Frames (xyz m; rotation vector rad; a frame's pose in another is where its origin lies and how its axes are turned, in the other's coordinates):
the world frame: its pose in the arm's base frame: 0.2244 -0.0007 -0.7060 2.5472 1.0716 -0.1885
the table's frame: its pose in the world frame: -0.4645 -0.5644 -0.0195 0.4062 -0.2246 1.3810
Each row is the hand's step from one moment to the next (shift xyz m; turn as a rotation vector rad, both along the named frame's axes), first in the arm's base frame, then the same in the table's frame.
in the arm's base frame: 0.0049 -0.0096 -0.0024 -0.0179 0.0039 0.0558
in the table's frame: 0.0100 0.0043 0.0016 -0.0247 0.0163 -0.0508
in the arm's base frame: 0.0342 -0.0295 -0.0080 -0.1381 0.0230 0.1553
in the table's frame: 0.0458 0.0020 0.0015 -0.1448 0.0877 -0.1227
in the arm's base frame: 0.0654 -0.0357 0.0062 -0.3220 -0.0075 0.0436
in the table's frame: 0.0718 -0.0092 -0.0188 -0.2528 0.2025 0.0268
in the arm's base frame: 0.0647 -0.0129 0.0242 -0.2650 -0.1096 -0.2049
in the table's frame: 0.0546 -0.0241 -0.0371 -0.1091 0.2105 0.2607
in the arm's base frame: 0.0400 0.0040 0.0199 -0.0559 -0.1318 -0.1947
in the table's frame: 0.0258 -0.0236 -0.0282 0.0658 0.1066 0.2067
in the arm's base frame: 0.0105 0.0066 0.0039 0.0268 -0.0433 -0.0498
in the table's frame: 0.0036 -0.0108 -0.0063 0.0547 0.0107 0.0444
